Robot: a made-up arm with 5 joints.
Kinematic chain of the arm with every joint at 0, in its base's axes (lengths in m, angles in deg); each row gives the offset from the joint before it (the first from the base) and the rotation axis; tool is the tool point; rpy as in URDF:
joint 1: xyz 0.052 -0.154 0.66 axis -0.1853 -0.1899 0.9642
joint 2: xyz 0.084 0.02 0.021 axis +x
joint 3: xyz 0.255 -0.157 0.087 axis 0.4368 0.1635 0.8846
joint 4: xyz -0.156 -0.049 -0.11 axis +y
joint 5: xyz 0 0.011 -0.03 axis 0.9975 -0.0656 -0.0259
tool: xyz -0.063 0.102 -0.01 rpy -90 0 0
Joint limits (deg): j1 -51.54..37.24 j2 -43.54..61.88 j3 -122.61..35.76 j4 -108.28..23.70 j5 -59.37..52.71
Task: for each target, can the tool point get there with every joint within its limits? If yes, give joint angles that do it. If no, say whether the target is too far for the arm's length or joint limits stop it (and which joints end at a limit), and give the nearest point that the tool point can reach.
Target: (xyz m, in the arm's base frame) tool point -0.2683 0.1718 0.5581
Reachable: no: joint limits stop it (at a limit: joint 1, joint 2, joint 4, joint 5) | nearest point 0.1115 0.0421 0.5519 | short by 0.401 m
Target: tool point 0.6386 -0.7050 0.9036
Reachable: no: too far | nearest point 0.3551 -0.4242 0.7444 | short by 0.430 m
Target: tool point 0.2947 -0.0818 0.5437
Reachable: yes | joints 5.85 42.61 -40.89 -78.58 20.89
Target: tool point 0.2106 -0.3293 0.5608
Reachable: yes | joints -23.86 -23.41 -30.39 -40.21 -9.08
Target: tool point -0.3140 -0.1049 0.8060
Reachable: no: joint limits stop it (at a limit: joint 1, joint 4, joint 5) | nearest point -0.0486 -0.3494 0.7167 | short by 0.372 m
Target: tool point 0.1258 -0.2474 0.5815
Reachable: yes | joints -43.13 22.34 -9.15 11.69 4.74
